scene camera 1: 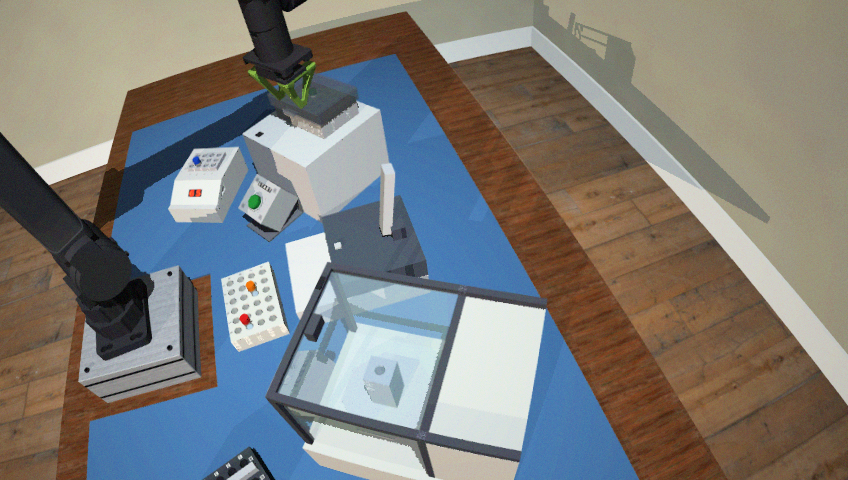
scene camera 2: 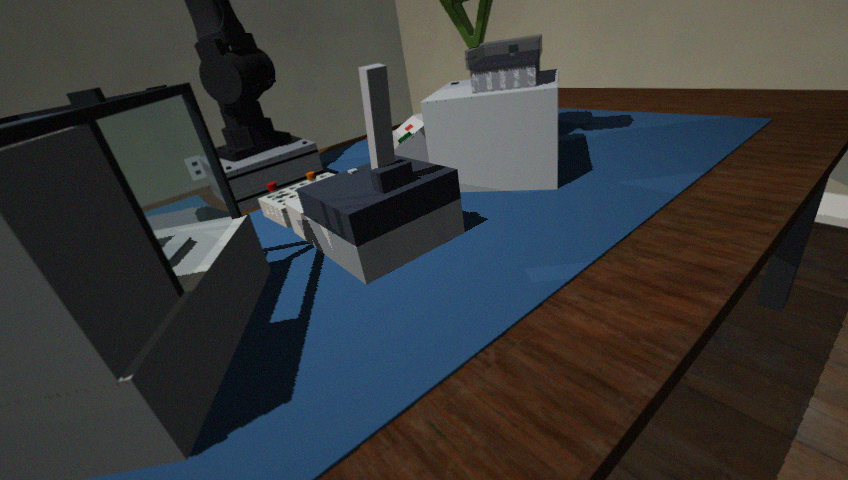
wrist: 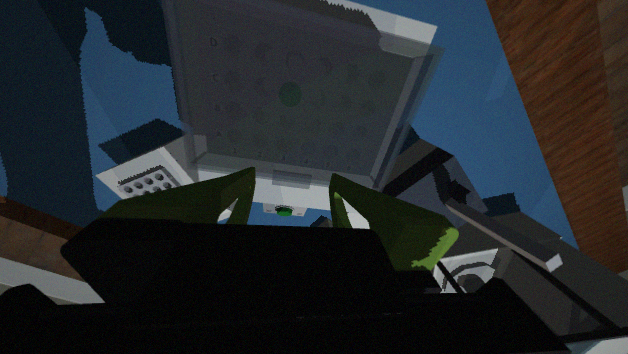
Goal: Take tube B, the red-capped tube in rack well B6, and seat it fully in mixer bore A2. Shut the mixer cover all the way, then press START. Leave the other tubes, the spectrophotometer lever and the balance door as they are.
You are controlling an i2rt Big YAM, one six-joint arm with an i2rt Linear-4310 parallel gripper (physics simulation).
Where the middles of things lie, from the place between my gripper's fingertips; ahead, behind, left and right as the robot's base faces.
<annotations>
Now: hand 4 cm short of the mixer cover [scene camera 1: 327, 97], 2 cm to the right of it and 1 cm above it. The rest, counted from my hand: glass-walled enclosure [scene camera 2: 136, 274]: 1 cm behind, 52 cm to the right, 8 cm below; then balance door [scene camera 1: 372, 348]: 4 cm behind, 49 cm to the right, 2 cm above.
</annotations>
